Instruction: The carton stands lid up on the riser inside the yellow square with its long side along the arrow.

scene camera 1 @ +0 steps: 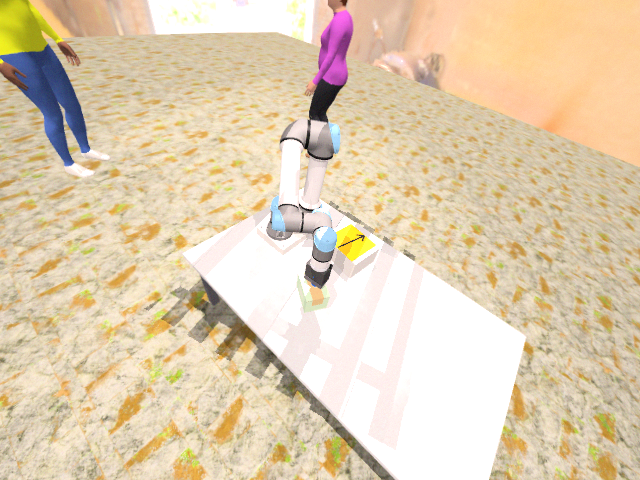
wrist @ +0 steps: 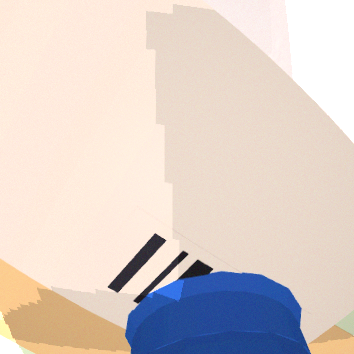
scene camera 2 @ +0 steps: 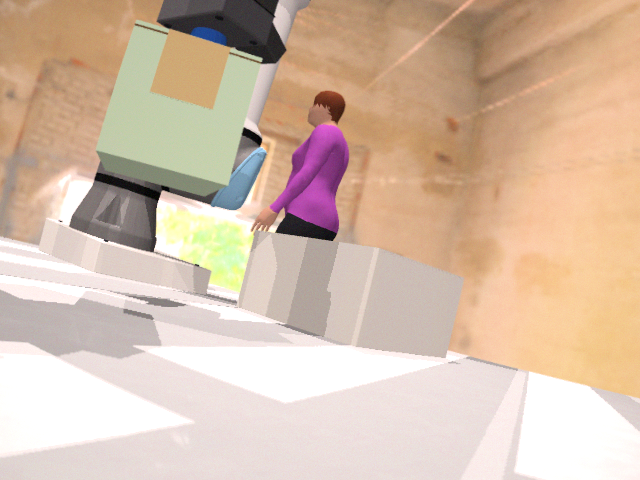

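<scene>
The pale green carton (scene camera 1: 310,306) (scene camera 2: 175,129) hangs level under my suction gripper (scene camera 1: 313,284) (scene camera 2: 208,35) (wrist: 215,320), lid up, above the table. The blue cup is on its lid, over a pale label with black bars in the wrist view. Orange tape runs down the end face towards scene camera 2. The carton's long side lies at a large angle to the arrow (scene camera 1: 351,241). The riser (scene camera 1: 354,267) (scene camera 2: 408,299) stands apart from the carton. Its top bears the yellow square (scene camera 1: 356,251), which does not show in scene camera 2.
The white table (scene camera 1: 444,356) (scene camera 2: 310,434) carries the riser and the arm's base plate (scene camera 1: 281,246) (scene camera 2: 149,271). A person in purple (scene camera 1: 336,46) (scene camera 2: 320,175) stands behind the table. Another person in a yellow top (scene camera 1: 20,25) stands at the left on the floor.
</scene>
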